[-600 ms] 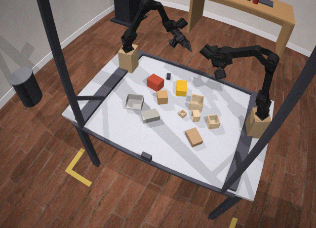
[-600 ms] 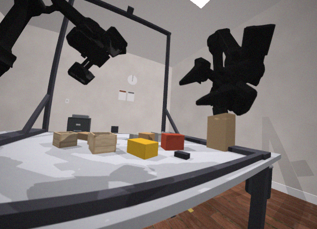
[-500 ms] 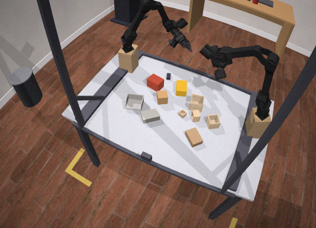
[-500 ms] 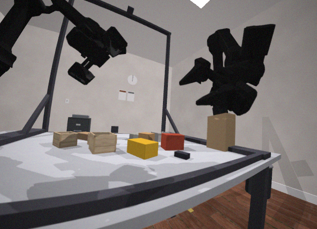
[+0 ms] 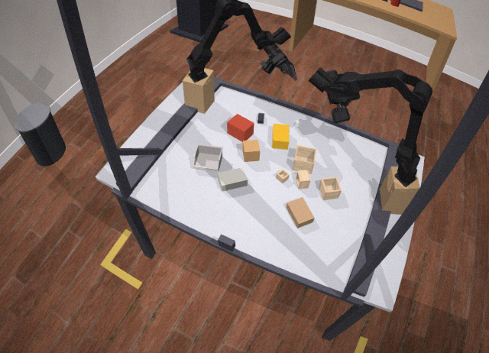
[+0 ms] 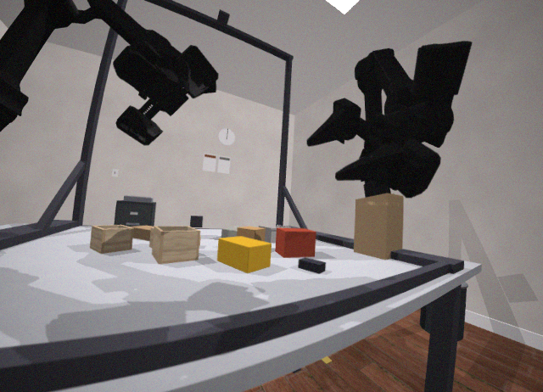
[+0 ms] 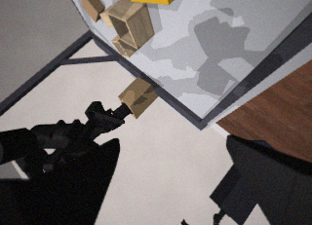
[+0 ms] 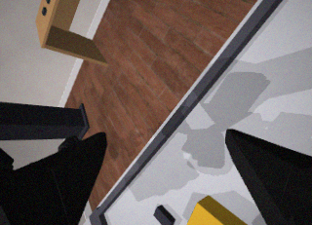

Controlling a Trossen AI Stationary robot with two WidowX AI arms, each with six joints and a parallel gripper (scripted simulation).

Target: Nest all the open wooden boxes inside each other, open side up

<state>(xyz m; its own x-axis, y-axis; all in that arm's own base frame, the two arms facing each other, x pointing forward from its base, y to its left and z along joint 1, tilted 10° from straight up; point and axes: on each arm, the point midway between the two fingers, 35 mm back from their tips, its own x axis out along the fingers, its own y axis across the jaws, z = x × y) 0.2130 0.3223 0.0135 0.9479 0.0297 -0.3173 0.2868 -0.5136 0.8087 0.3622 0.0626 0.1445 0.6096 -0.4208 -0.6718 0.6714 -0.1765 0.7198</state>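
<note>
Right now my left hand is 33 cm past the tan cube, 3 cm to the left of it and 18 cm above it. The rest, counted from my left hand: red block 25 cm behind, 7 cm to the left, 18 cm below; white tray 45 cm behind, 8 cm to the left, 18 cm below; black block 13 cm behind, 5 cm to the left, 20 cm below.
</note>
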